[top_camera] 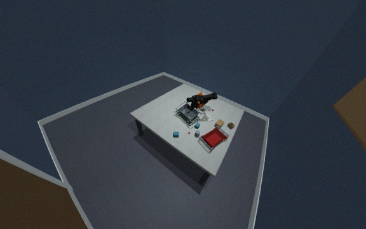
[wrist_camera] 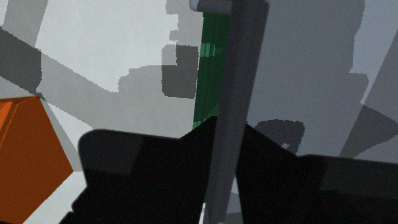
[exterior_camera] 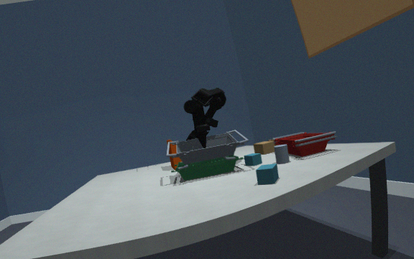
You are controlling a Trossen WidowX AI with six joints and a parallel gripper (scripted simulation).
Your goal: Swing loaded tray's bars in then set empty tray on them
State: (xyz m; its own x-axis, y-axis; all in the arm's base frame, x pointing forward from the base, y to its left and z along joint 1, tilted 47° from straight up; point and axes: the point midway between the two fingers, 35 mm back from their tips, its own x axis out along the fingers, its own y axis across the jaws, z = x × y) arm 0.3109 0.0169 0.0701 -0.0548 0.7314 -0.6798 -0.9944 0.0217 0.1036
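Now: the grey tray 7 cm ahead of my gripper tip, 1 cm to the right of it and 1 cm above it. Also, from my gripper tip: white sheet: 18 cm to the left, 18 cm behind, 11 cm below; brown box: 38 cm to the left, 16 cm behind, 8 cm below; grey cylinder: 27 cm to the left, 21 cm ahead, 7 cm below.
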